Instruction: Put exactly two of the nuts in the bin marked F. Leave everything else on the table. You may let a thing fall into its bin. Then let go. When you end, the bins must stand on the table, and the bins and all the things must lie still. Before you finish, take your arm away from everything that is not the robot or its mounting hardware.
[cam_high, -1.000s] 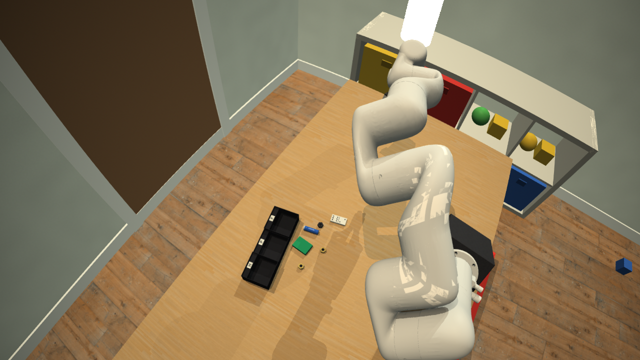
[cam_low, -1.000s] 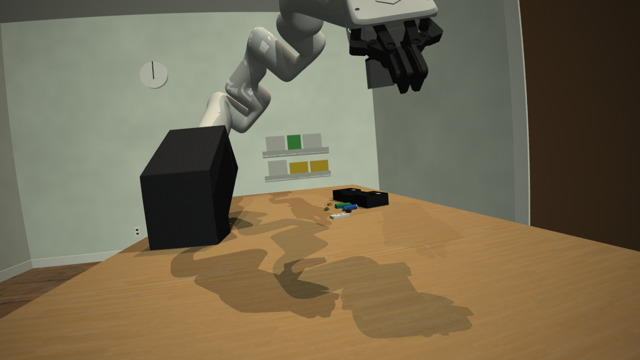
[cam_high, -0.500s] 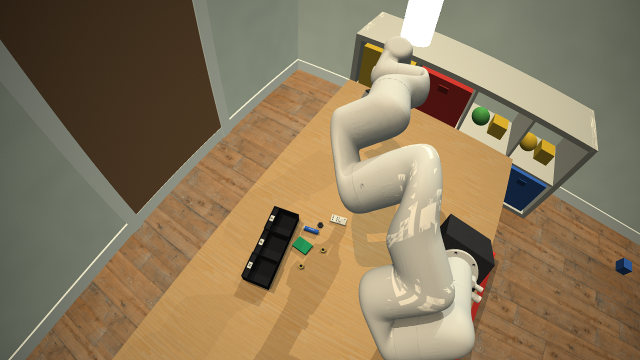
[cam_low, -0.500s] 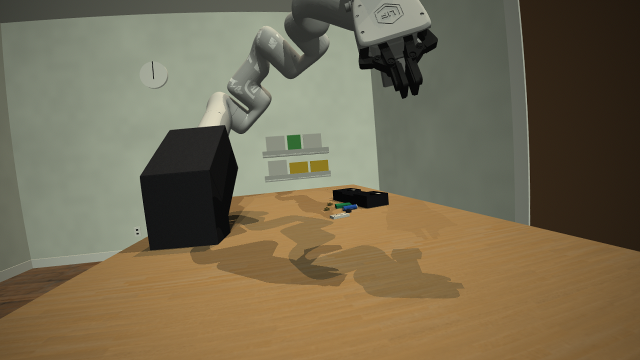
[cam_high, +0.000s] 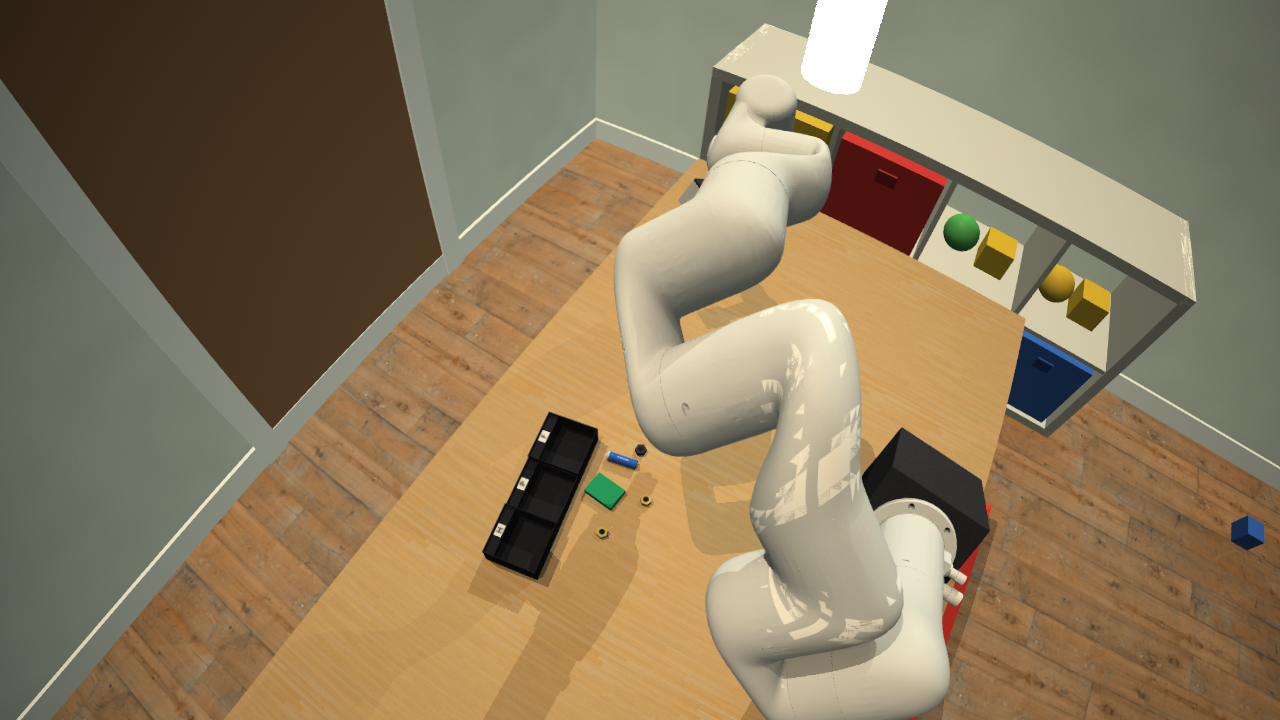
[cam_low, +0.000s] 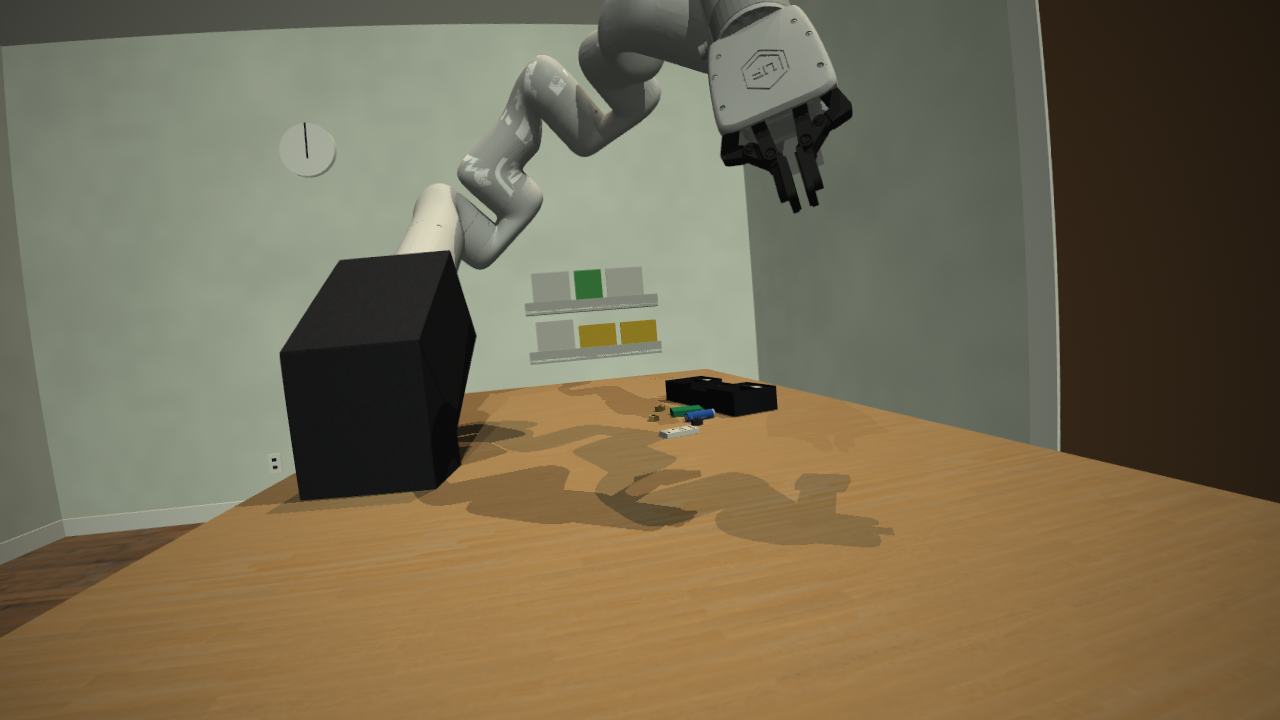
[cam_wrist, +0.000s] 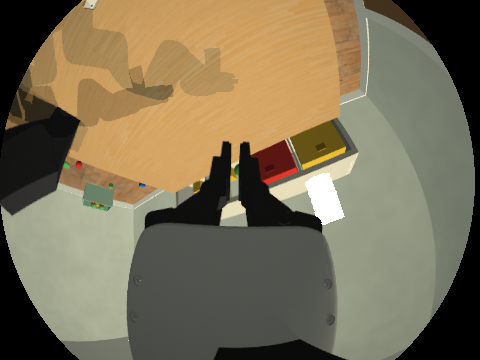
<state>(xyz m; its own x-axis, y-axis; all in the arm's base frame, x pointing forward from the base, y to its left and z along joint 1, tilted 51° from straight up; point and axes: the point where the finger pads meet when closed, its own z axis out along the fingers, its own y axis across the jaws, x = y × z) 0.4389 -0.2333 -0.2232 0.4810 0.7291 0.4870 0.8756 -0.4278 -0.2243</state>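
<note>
Right now my hand is 2 cm short of the black bin marked F, 49 cm to the right of it and 24 cm above it. The rest, counted from my hand: black nut: 4 cm behind, 33 cm to the left, 26 cm below; then white domino: 8 cm behind, 28 cm to the left, 26 cm below; then blue cylinder: 3 cm behind, 36 cm to the left, 26 cm below.
</note>
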